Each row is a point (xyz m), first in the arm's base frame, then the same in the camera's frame.
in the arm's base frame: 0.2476 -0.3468 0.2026
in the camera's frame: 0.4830 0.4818 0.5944
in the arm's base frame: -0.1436 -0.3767 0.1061
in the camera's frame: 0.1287 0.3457 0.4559
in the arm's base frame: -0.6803 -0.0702 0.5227
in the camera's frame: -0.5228 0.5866 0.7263
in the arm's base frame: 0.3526 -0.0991 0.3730
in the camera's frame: 0.5046 0.7727 0.7221
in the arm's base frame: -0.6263 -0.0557 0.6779
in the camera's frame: -0.5005 0.6398 0.8809
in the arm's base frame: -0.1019 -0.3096 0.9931
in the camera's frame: 0.0018 0.5729 1.3075
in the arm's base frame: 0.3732 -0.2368 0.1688
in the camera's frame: 0.5876 0.6104 0.5553
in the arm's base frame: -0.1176 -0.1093 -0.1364
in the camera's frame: 0.1416 0.5658 0.1689
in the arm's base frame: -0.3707 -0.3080 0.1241
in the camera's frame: -0.1073 0.3619 0.4294
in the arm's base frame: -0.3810 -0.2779 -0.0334
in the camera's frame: -0.0960 0.3611 0.2692
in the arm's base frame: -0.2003 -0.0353 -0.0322
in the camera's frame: 0.0289 0.6355 0.2438
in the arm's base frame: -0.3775 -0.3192 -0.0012
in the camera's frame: -0.0899 0.3280 0.3094
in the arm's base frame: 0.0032 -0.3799 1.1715
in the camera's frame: 0.0864 0.5608 1.5088
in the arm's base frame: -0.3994 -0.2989 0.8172
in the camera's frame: -0.2567 0.4837 1.0959
